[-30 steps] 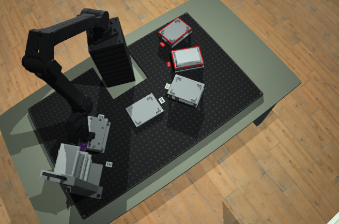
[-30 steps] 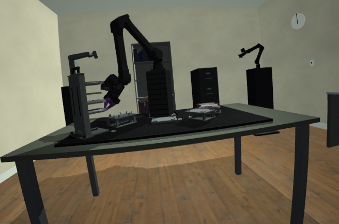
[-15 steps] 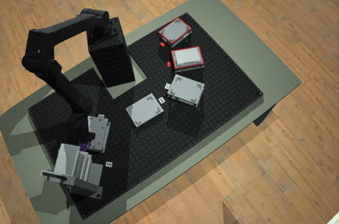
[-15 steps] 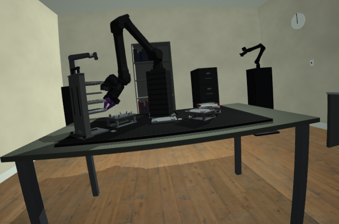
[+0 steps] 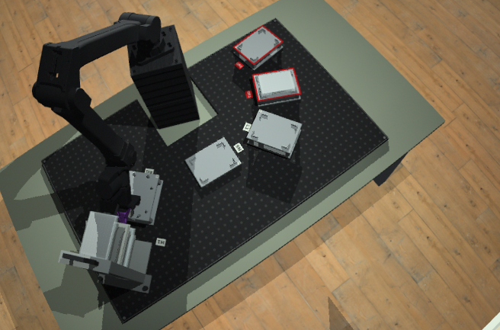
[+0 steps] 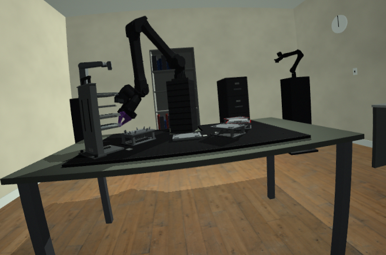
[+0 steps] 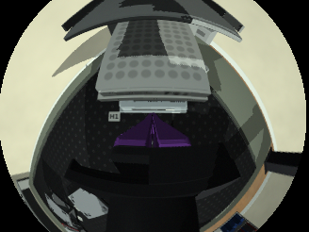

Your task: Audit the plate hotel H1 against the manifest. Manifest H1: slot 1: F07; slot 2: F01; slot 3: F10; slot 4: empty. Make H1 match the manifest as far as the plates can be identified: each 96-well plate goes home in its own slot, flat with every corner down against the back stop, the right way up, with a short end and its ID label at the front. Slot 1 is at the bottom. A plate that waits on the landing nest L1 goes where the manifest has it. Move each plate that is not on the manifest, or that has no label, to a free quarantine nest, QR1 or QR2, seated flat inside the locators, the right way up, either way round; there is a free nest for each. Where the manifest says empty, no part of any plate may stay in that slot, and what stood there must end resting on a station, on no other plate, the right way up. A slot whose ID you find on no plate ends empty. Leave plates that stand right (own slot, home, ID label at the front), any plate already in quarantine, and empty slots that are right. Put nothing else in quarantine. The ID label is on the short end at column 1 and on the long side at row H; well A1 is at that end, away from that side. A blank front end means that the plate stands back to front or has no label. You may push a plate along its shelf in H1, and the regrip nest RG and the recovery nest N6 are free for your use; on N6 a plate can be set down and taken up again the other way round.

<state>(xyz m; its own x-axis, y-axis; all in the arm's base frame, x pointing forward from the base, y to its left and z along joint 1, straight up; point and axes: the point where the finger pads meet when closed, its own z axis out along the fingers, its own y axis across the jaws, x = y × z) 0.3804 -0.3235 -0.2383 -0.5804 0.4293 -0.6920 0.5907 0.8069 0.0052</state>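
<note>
The grey 96-well plate is 60 mm ahead of my hand, 40 mm to the right of it and 170 mm above it. Also, from my hand: plate hotel H1: 120 mm ahead, 90 mm to the right, 50 mm above; then recovery nest N6: 100 mm behind, 350 mm to the left, 110 mm below; then regrip nest RG: 90 mm behind, 70 mm to the left, 60 mm below.
</note>
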